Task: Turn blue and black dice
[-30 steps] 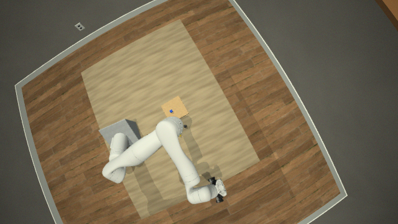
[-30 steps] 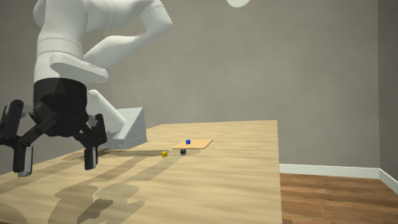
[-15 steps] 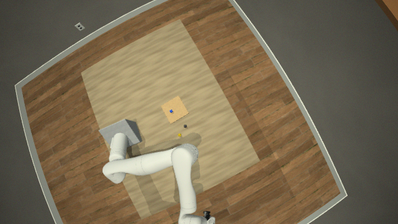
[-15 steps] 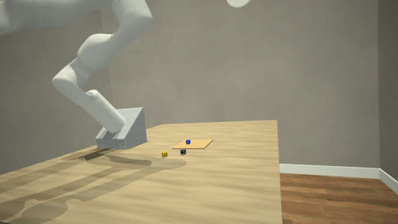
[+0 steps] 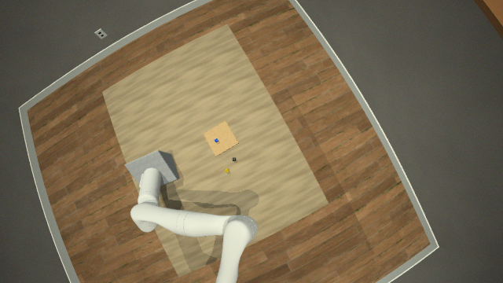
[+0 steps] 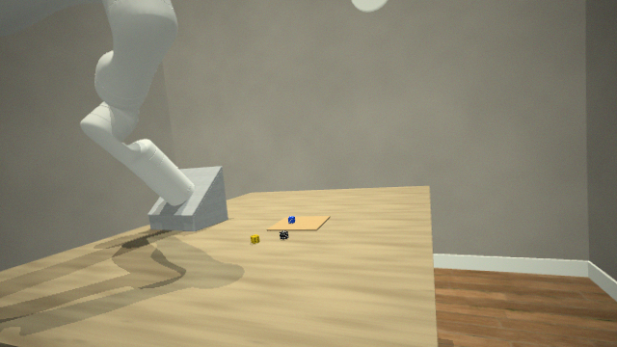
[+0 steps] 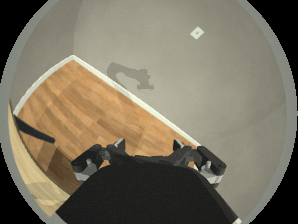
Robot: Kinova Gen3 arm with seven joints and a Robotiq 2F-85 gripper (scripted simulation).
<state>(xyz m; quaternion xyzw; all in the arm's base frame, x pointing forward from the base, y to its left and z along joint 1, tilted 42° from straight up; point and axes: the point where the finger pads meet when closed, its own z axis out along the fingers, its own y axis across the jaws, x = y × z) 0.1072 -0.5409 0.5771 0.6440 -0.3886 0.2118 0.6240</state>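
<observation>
Right now my hand is 300 mm short of the black die, 710 mm to the right of it and 160 mm above it. The rest, counted from my hand: tan mat 280 mm ahead, 840 mm to the left, 160 mm below; then yellow die 240 mm ahead, 670 mm to the left, 160 mm below; then blue die 250 mm ahead, 840 mm to the left, 150 mm below.
</observation>
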